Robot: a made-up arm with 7 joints.
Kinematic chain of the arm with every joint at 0, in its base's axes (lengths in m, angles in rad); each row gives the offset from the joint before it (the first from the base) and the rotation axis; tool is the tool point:
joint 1: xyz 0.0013 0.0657 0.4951 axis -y
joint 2: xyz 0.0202 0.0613 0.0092 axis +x
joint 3: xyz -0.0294 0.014 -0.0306 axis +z
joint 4: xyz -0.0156 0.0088 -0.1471 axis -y
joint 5: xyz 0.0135 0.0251 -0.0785 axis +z
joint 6: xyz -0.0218 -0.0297 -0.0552 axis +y
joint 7: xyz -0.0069 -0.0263 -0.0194 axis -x
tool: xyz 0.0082 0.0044 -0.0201
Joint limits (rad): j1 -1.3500..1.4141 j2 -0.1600..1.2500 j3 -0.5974..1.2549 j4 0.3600..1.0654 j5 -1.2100..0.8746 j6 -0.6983..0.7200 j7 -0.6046..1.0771
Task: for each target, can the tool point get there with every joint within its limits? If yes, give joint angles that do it. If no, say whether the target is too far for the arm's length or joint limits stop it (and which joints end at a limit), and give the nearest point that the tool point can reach.
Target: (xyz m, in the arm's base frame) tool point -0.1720 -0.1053 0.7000
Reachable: no: joint limits stop it (at a limit: joint 1, joint 2, joint 3, joint 4, joint 6, joint 7) | nearest point -0.2973 0.0268 0.4308 | short by 0.325 m
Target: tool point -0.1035 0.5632 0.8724
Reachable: no: too far | nearest point -0.0115 0.3923 0.6119 | short by 0.325 m
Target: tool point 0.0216 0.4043 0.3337
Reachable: yes | joints -0.3725 0.9610 0.6376 0.7380 -0.0006 0.3777 0.9287
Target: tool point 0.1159 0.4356 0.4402
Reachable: yes | joints 0.8392 0.8765 0.7994 0.9126 -0.8689 0.3327 0.0618
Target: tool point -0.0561 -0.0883 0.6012
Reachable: no: joint limits stop it (at a limit: joint 1, joint 2, joint 3, joint 4, joint 5, joint 6, joint 7) | nearest point 0.1860 0.0137 0.5803 | short by 0.264 m
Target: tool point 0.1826 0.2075 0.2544
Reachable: yes | joints 0.3154 0.1309 0.4529 0.6280 0.6379 0.0518 0.0666
